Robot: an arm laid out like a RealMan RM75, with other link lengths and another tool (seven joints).
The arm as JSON. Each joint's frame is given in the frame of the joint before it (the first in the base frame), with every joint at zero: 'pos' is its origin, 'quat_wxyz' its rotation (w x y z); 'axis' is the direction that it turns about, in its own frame. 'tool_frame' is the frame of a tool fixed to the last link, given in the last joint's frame.
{
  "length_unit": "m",
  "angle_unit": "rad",
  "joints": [
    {
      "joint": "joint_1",
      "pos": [
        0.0,
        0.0,
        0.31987
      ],
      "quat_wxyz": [
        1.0,
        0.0,
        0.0,
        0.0
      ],
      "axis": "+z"
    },
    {
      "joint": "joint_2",
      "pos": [
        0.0,
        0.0,
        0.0
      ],
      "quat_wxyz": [
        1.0,
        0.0,
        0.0,
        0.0
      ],
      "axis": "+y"
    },
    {
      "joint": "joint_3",
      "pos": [
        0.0,
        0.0,
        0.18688
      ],
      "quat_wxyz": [
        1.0,
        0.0,
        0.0,
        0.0
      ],
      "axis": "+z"
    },
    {
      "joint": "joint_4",
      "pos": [
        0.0,
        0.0,
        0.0
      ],
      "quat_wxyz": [
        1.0,
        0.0,
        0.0,
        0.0
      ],
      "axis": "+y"
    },
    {
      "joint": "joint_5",
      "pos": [
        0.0,
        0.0,
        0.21
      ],
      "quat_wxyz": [
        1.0,
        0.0,
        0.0,
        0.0
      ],
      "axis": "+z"
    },
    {
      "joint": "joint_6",
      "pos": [
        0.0,
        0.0,
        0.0
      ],
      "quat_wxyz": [
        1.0,
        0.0,
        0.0,
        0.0
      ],
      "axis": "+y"
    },
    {
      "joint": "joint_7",
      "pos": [
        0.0,
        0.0,
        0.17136
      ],
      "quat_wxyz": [
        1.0,
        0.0,
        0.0,
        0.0
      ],
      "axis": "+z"
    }
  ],
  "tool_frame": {
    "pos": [
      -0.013,
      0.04,
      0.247
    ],
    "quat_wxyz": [
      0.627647,
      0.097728,
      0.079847,
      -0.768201
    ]
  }
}
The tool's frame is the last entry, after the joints.
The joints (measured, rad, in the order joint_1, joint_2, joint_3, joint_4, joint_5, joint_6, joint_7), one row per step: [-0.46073 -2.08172 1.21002 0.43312 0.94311 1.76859 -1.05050]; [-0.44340 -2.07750 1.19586 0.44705 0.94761 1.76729 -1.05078]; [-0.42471 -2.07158 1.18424 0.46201 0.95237 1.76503 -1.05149]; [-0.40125 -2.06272 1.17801 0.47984 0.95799 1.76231 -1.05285]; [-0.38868 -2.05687 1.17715 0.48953 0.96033 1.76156 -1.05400]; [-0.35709 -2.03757 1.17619 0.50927 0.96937 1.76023 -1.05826]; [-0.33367 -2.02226 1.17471 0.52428 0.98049 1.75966 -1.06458]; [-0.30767 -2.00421 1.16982 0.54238 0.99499 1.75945 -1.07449]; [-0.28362 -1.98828 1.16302 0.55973 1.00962 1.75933 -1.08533]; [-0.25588 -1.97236 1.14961 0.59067 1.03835 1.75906 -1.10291]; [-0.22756 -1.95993 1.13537 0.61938 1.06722 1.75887 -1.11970]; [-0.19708 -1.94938 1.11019 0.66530 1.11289 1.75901 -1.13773]
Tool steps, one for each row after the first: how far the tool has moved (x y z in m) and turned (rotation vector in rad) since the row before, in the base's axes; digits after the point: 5 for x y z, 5 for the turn. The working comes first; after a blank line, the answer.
Tool pose at each row, in the base's axes (x y z in m, rotation vector in rad; the steps are taken from these numbers as rounded here): [0.11002 0.32695 0.01772 0.99269 1.95102 1.39420]; [0.10455 0.33174 0.02201 0.99362 1.95411 1.42021]; [0.09817 0.33620 0.02551 0.99698 1.96043 1.44428]; [0.08997 0.33953 0.02748 1.00449 1.97270 1.46409]; [0.08559 0.34052 0.02818 1.01018 1.97973 1.47171]; [0.07232 0.34243 0.02828 1.02537 2.00641 1.48437]; [0.06187 0.34280 0.02725 1.03735 2.03095 1.48704]; [0.04981 0.34320 0.02666 1.05056 2.05997 1.48902]; [0.03859 0.34352 0.02643 1.06075 2.08787 1.49038]; [0.02646 0.34205 0.02459 1.08230 2.12158 1.48309]; [0.01411 0.34050 0.02247 1.09744 2.15722 1.47601]; [0.00081 0.33780 0.01901 1.13449 2.19464 1.46579]

[-0.00547 0.00479 0.00429 0.01804 0.00396 0.01272]; [-0.00638 0.00446 0.00350 0.01687 0.00758 0.01296]; [-0.00820 0.00333 0.00197 0.01413 0.01377 0.01323]; [-0.00438 0.00099 0.00070 0.00588 0.00851 0.00550]; [-0.01327 0.00191 0.00010 0.00908 0.02713 0.01625]; [-0.01045 0.00037 -0.00103 0.00160 0.02300 0.01197]; [-0.01206 0.00040 -0.00059 0.00095 0.02648 0.01407]; [-0.01122 0.00032 -0.00023 0.00003 0.02383 0.01423]; [-0.01213 -0.00147 -0.00184 -0.00361 0.03379 0.01073]; [-0.01235 -0.00155 -0.00212 -0.00492 0.03102 0.01438]; [-0.01330 -0.00270 -0.00346 -0.00161 0.04550 0.00716]
